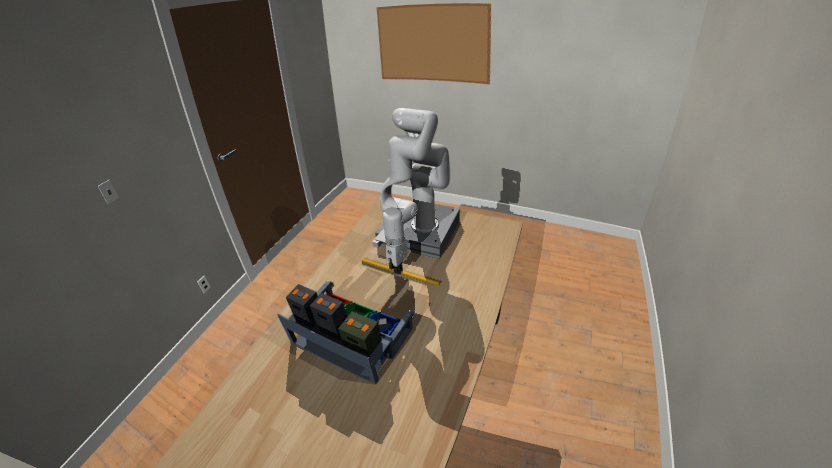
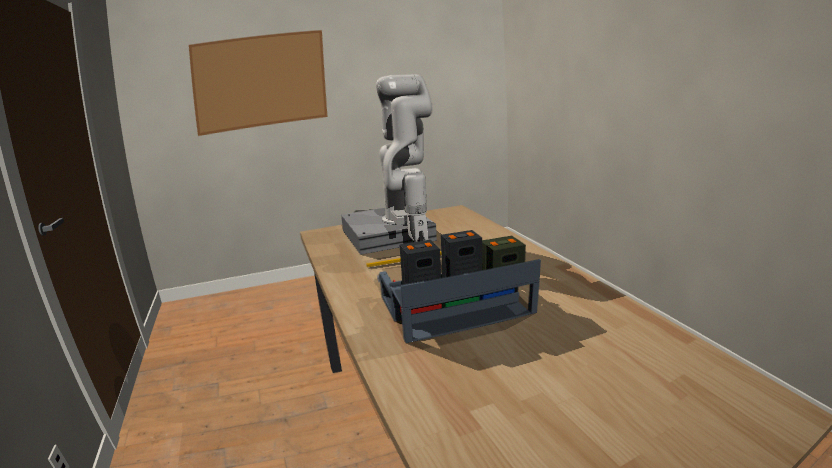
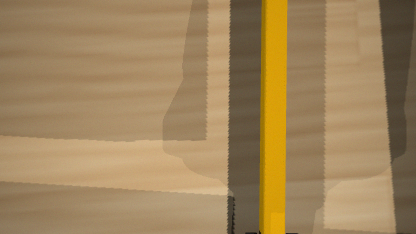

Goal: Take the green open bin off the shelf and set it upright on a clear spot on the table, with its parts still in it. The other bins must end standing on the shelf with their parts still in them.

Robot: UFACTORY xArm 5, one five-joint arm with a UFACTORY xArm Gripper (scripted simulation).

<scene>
grey shelf: image 1; image 2; not seen in image 3 (out of frame)
same spot on grey shelf: (image 1: pixel 326 347) = (image 2: pixel 482 291)
</scene>
